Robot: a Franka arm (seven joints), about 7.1 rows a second.
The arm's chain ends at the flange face. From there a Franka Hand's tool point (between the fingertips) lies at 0.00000 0.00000 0.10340 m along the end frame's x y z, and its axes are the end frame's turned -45 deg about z.
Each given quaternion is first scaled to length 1.
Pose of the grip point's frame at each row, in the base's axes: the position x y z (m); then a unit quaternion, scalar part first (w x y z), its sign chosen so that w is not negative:
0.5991, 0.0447, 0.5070, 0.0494, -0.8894, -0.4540, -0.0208
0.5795, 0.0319, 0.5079, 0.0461, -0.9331, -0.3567, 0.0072
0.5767, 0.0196, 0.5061, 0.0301, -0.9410, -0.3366, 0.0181
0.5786, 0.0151, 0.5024, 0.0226, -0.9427, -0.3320, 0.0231
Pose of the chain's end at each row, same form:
0.5999, 0.0337, 0.6098, 0.0536, -0.9954, -0.0791, -0.0003
0.5843, 0.0235, 0.6108, 0.0398, -0.9985, 0.0275, 0.0243
0.5823, 0.0150, 0.6092, 0.0209, -0.9982, 0.0491, 0.0282
0.5847, 0.0123, 0.6056, 0.0120, -0.9980, 0.0540, 0.0300

